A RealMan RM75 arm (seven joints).
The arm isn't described. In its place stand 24 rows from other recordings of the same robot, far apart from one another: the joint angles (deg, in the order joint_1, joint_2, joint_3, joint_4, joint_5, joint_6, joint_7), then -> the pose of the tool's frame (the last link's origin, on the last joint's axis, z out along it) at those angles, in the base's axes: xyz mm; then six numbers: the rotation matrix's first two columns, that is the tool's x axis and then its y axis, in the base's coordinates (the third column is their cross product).
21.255 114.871 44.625 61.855 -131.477 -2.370 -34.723 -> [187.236, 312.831, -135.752, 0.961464, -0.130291, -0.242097, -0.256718, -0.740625, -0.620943]
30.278 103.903 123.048 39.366 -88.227 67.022 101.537 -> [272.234, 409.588, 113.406, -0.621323, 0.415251, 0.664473, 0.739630, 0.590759, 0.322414]
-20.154 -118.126 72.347 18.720 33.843 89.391 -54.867 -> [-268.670, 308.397, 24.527, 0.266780, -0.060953, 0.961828, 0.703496, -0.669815, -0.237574]
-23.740 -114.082 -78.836 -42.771 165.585 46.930 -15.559 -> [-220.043, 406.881, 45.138, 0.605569, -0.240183, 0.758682, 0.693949, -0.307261, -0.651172]
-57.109 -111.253 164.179 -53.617 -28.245 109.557 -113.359 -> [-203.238, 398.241, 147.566, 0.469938, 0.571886, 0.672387, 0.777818, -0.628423, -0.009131]
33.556 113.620 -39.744 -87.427 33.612 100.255 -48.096 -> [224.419, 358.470, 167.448, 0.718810, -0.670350, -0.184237, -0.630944, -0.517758, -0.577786]
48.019 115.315 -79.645 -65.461 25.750 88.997 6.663 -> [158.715, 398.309, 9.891, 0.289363, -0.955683, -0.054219, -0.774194, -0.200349, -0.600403]
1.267 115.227 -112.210 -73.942 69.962 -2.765 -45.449 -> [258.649, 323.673, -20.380, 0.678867, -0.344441, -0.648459, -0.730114, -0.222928, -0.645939]
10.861 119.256 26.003 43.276 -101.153 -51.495 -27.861 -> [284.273, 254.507, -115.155, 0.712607, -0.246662, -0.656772, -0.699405, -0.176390, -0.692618]
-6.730 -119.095 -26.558 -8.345 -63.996 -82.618 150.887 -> [-378.653, 203.105, -13.694, 0.413262, 0.004760, 0.910600, 0.908442, -0.071151, -0.411911]
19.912 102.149 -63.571 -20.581 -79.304 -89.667 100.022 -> [340.069, 284.586, 66.327, 0.312156, -0.720812, -0.618861, -0.854031, -0.498258, 0.149564]
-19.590 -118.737 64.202 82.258 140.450 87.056 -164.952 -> [-254.732, 324.542, 54.721, 0.255634, 0.926378, 0.276543, 0.922425, -0.148073, -0.356659]
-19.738 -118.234 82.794 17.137 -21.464 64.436 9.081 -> [-366.774, 331.553, 76.396, 0.860469, -0.129005, 0.492901, 0.508148, 0.287789, -0.811765]
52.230 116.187 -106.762 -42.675 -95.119 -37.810 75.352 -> [93.377, 413.142, -110.722, 0.916611, 0.394511, 0.064694, 0.388883, -0.842347, -0.373124]
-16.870 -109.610 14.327 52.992 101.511 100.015 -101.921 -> [-332.669, 275.356, 196.501, 0.481756, 0.277349, 0.831257, 0.797826, -0.531190, -0.285149]
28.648 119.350 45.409 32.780 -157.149 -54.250 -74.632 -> [178.298, 336.411, -102.291, 0.532243, 0.695173, 0.483168, 0.642227, 0.040310, -0.765454]
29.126 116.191 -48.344 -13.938 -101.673 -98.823 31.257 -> [261.980, 266.815, -39.144, 0.763165, 0.173235, -0.622551, 0.017237, -0.968511, -0.248374]
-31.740 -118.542 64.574 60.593 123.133 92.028 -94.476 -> [-204.112, 335.647, -5.483, 0.981623, 0.175745, 0.074365, 0.179882, -0.982253, -0.053119]
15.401 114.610 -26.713 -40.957 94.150 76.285 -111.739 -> [362.016, 307.183, 139.027, 0.670513, -0.052653, -0.740027, -0.702586, -0.365453, -0.610587]
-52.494 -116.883 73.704 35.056 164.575 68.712 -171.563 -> [-247.952, 410.093, -25.276, 0.310726, 0.947992, -0.069002, 0.662808, -0.268139, -0.699133]
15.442 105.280 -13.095 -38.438 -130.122 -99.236 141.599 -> [400.966, 231.030, 137.450, -0.326029, -0.777287, -0.538080, -0.940026, 0.206175, 0.271740]
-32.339 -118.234 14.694 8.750 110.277 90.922 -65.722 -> [-260.980, 314.536, -26.591, 0.394247, 0.340588, 0.853563, 0.659958, -0.751285, -0.005046]
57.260 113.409 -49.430 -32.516 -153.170 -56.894 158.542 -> [205.762, 475.932, 19.587, 0.377329, -0.851183, -0.364842, -0.866215, -0.185047, -0.464142]
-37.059 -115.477 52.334 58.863 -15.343 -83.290 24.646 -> [-296.917, 375.042, 69.870, 0.270225, 0.957883, 0.097155, 0.774783, -0.156441, -0.612566]
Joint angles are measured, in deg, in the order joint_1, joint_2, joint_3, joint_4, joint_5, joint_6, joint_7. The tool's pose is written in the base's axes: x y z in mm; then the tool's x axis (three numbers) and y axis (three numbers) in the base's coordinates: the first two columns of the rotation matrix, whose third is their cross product. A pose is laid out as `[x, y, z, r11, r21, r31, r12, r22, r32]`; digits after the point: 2 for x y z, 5 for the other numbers.
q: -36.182 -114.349 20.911 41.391 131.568 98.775 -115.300
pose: [-271.89, 345.74, 61.95, 0.43405, 0.76676, 0.47295, 0.84203, -0.53193, 0.08962]
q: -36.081 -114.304 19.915 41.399 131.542 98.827 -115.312
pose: [-273.30, 345.59, 64.20, 0.42299, 0.76423, 0.48686, 0.84568, -0.52591, 0.09077]
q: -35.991 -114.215 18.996 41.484 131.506 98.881 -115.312
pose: [-274.67, 345.63, 66.91, 0.41402, 0.76057, 0.50012, 0.84874, -0.52111, 0.08987]
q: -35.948 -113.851 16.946 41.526 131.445 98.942 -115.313
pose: [-277.36, 346.53, 73.67, 0.39559, 0.75063, 0.52921, 0.85482, -0.51163, 0.08670]
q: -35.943 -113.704 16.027 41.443 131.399 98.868 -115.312
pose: [-278.60, 347.03, 76.30, 0.38604, 0.74606, 0.54256, 0.85792, -0.50652, 0.08608]
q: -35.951 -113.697 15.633 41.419 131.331 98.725 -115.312
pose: [-279.03, 347.48, 77.15, 0.38131, 0.74341, 0.54949, 0.85949, -0.50397, 0.08539]
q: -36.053 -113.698 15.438 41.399 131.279 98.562 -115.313
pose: [-278.74, 348.35, 77.57, 0.37981, 0.74108, 0.55367, 0.85985, -0.50356, 0.08416]
